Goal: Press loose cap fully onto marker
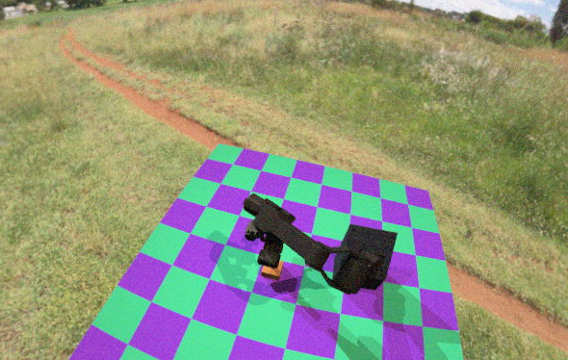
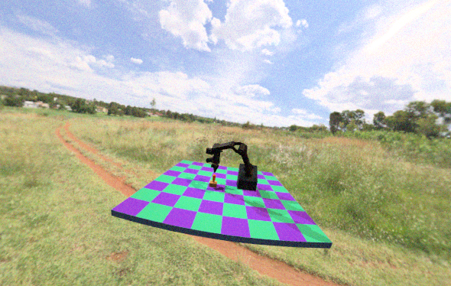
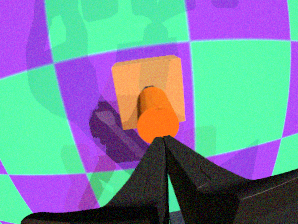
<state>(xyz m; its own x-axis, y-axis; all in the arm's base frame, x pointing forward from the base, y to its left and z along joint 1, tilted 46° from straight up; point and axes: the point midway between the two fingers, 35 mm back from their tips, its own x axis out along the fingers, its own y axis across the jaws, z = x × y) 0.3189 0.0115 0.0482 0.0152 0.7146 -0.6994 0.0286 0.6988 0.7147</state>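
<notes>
Right now my gripper tip is 5 cm above the orange cap. Round my gripper tip: marker (6 cm below); holder block (11 cm below).
</notes>
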